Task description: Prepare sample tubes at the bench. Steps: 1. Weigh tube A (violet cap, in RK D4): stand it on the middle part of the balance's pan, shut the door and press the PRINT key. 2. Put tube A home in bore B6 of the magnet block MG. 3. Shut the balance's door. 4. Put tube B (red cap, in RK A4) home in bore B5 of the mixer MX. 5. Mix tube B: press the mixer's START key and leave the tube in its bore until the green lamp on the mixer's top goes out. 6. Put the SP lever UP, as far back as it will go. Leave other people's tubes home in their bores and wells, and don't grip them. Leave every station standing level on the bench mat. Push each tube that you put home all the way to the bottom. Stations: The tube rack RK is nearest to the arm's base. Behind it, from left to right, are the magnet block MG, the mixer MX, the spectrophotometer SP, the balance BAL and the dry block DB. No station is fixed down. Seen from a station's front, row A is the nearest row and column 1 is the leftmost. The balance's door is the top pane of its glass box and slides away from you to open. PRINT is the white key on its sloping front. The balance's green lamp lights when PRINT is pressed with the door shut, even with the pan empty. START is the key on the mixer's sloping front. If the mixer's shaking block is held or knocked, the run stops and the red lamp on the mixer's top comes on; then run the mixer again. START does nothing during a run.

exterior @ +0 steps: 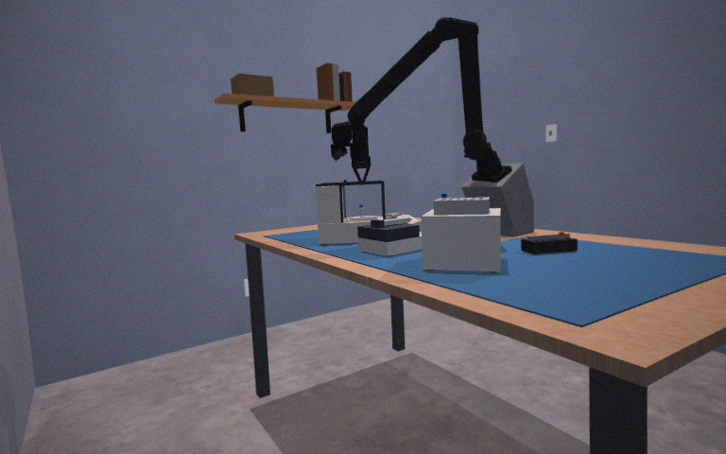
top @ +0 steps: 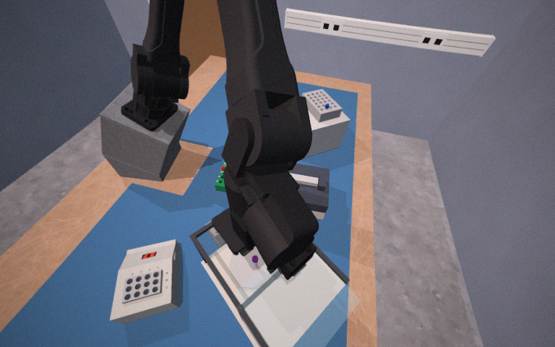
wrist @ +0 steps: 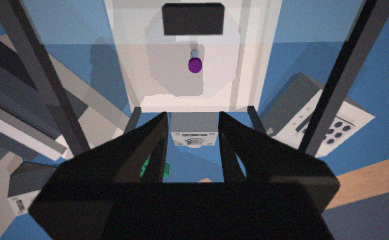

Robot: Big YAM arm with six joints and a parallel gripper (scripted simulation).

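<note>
Right now my hand is 80 mm short of the balance door and 50 mm to the left of it. Round my hand: dry block DB: 220 mm behind, 180 mm below, 90 mm to the right; SP lever: 260 mm to the left, 120 mm below, 40 mm ahead; white print key: 140 mm below, 130 mm behind, 70 mm to the left.
</note>
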